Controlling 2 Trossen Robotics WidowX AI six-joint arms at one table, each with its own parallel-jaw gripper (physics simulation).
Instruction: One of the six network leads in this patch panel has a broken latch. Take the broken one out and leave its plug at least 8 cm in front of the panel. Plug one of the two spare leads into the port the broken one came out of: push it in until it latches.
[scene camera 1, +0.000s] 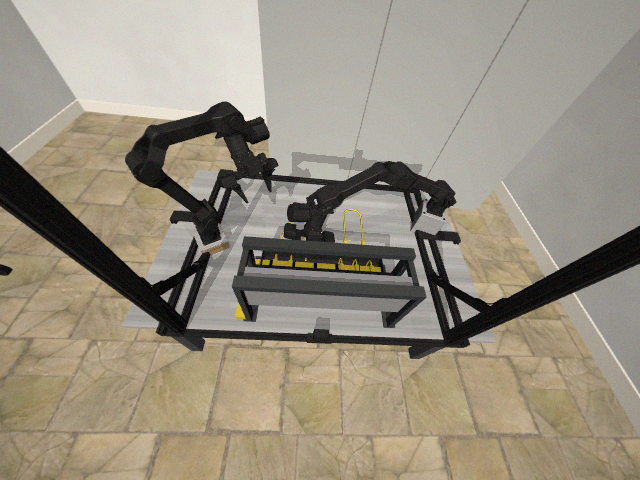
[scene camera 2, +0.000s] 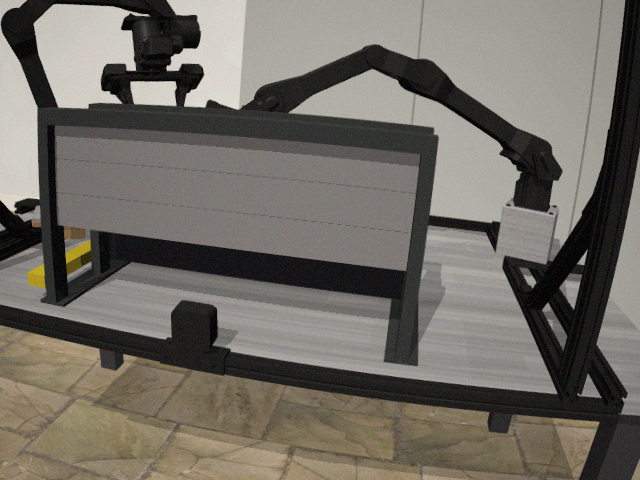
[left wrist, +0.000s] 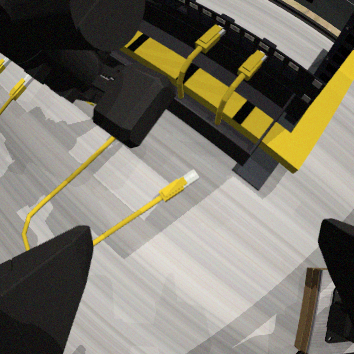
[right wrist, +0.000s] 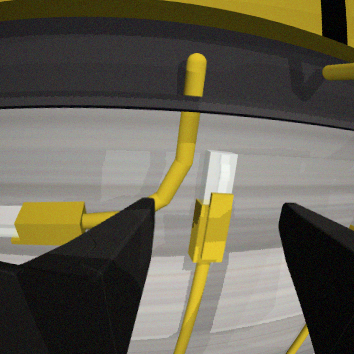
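Seen in the pictures: left gripper, fingertip midpoint: (scene camera 1: 259, 197) (left wrist: 209, 236); right gripper, fingertip midpoint: (right wrist: 219, 212); left arm's base at its link origin: (scene camera 1: 210, 236); right arm's base at its link origin: (scene camera 1: 434, 209) (scene camera 2: 532, 206).
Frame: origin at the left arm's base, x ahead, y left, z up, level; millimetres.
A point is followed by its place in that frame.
Observation:
The patch panel (scene camera 1: 330, 249) {z 218, x 266, y -373 mm} (scene camera 2: 232, 119) {z 217, x 219, y -491 mm} (left wrist: 209, 89) stands on the table. Two yellow leads (left wrist: 208, 39) {z 51, x 195, y -266 mm} (left wrist: 251, 65) {z 51, x 151, y -239 mm} sit in its ports in the left wrist view. A loose yellow plug (left wrist: 174, 189) {z -31, x 216, y -123 mm} with a clear tip lies on the table before it. My left gripper (scene camera 1: 258, 196) {z 185, x 186, y -71 mm} (scene camera 2: 153, 102) {z 185, x 186, y -71 mm} (left wrist: 209, 236) {z 185, x 186, y -71 mm} is open and empty, high above the table. My right gripper (right wrist: 219, 212) {z -18, x 286, y -208 mm} is part open, low in front of the panel. Below and between its fingers lies a yellow plug (right wrist: 212, 227) {z -31, x 289, y -197 mm}; another plug (right wrist: 50, 222) {z -27, x 339, y -234 mm} lies sideways beyond its left-hand finger. No broken latch can be made out.
A yellow lead loop (scene camera 1: 353, 210) {z -40, x 608, y -113 mm} arches up behind the panel's top beam in scene camera 1. The right arm (scene camera 1: 356, 186) {z 283, x 432, y -249 mm} (scene camera 2: 310, 87) {z 253, x 408, y -243 mm} reaches across the panel's front. A yellow bar (scene camera 1: 240, 310) (scene camera 2: 61, 264) lies by the panel's left end. Black frame posts (scene camera 1: 93, 237) {z 414, x -164, y -266 mm} (scene camera 1: 547, 279) {z 374, x 545, y -719 mm} flank the table.

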